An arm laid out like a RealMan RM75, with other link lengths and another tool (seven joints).
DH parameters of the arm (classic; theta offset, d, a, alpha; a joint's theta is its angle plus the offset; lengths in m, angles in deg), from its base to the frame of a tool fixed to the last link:
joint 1: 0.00 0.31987 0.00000 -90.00
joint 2: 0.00 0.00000 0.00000 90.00
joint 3: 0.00 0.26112 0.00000 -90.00
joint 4: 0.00 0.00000 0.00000 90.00
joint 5: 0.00 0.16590 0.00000 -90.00
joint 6: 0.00 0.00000 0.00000 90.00
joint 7: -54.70 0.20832 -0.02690 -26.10
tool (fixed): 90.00 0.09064 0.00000 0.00
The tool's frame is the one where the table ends.
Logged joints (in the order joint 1, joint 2, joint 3, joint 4, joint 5, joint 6, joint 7), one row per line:
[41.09, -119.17, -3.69, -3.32, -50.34, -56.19, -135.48]
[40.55, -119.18, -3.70, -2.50, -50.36, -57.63, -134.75]
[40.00, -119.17, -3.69, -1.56, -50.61, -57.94, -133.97]
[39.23, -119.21, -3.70, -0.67, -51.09, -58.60, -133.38]
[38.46, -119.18, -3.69, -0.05, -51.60, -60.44, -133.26]
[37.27, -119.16, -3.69, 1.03, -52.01, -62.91, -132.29]
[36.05, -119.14, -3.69, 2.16, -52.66, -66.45, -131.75]
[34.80, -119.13, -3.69, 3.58, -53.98, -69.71, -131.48]
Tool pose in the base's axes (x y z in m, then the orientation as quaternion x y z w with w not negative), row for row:
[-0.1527, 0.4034, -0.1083, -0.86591, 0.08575, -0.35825, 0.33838]
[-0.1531, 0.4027, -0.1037, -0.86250, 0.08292, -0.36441, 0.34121]
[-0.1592, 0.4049, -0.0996, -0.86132, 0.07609, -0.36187, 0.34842]
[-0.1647, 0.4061, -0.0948, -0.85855, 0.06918, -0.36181, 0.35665]
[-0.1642, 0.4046, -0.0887, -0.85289, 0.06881, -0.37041, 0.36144]
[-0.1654, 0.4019, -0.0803, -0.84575, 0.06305, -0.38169, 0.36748]
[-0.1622, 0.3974, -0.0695, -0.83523, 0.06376, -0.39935, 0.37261]
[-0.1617, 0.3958, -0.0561, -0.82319, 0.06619, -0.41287, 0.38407]
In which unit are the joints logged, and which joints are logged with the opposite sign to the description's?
The joints are logged in degrees. Opposite sign: joint 1, joint 7.
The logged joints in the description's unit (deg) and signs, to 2 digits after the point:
[-41.09, -119.17, -3.69, -3.32, -50.34, -56.19, 135.48]
[-40.55, -119.18, -3.70, -2.50, -50.36, -57.63, 134.75]
[-40.00, -119.17, -3.69, -1.56, -50.61, -57.94, 133.97]
[-39.23, -119.21, -3.70, -0.67, -51.09, -58.60, 133.38]
[-38.46, -119.18, -3.69, -0.05, -51.60, -60.44, 133.26]
[-37.27, -119.16, -3.69, 1.03, -52.01, -62.91, 132.29]
[-36.05, -119.14, -3.69, 2.16, -52.66, -66.45, 131.75]
[-34.80, -119.13, -3.69, 3.58, -53.98, -69.71, 131.48]

